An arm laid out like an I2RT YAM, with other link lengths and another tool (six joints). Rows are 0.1 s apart.
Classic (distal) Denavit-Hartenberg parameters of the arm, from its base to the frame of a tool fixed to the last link. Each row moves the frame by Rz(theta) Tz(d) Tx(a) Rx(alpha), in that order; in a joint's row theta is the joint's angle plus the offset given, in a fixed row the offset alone. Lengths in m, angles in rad.
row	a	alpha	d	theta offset
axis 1	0.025	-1.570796	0.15	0
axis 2	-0.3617	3.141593	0	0
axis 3	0.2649	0	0	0.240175
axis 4	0.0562	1.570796	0.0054	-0.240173
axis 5	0	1.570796	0.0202	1.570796
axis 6	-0.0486	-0.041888	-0.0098	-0.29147
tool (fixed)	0	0	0.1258	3.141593
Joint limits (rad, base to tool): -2.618..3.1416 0..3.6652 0..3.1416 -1.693..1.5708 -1.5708..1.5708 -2.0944..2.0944
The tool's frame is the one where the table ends.
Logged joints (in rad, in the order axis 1, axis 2, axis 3, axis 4, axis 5, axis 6), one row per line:
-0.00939 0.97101 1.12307 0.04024 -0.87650 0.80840
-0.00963 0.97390 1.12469 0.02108 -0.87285 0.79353
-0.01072 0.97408 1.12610 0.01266 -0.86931 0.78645
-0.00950 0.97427 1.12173 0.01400 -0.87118 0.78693
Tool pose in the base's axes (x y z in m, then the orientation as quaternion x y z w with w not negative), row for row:
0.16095 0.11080 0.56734 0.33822 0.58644 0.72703 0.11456
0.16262 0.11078 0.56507 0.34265 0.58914 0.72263 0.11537
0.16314 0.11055 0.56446 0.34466 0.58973 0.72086 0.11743
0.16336 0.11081 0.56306 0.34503 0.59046 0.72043 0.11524
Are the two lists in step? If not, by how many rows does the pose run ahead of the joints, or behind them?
They are in step.
